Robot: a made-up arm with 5 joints.
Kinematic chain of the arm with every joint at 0, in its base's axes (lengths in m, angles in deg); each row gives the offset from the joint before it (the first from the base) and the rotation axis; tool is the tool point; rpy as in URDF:
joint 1: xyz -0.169 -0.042 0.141 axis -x
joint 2: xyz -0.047 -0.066 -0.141 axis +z
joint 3: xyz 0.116 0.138 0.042 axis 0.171 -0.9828 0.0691
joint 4: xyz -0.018 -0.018 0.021 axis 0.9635 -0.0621 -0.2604
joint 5: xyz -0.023 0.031 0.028 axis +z
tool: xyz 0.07 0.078 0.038 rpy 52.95 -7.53 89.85
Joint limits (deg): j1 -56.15..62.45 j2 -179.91..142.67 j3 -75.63..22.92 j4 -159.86..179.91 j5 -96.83..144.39
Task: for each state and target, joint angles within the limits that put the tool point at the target. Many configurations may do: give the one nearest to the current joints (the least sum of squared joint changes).
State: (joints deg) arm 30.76 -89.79 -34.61 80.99 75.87
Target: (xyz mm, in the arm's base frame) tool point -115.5 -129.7 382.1
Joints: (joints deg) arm 51.34 -98.39 -41.64 80.62 72.76
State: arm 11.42 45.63 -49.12 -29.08 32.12
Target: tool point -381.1 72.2 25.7
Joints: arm 16.02 49.49 -48.85 -46.20 42.44
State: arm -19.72 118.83 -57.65 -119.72 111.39
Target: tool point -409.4 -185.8 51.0
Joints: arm -51.30 142.67 -75.63 -91.69 127.00
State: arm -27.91 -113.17 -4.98 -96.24 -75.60
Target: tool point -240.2 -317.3 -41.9
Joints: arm -18.43 -146.91 -7.60 -90.71 -75.71
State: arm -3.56 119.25 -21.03 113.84 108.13
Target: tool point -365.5 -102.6 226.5
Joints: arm 0.47 130.48 -42.33 96.46 102.84
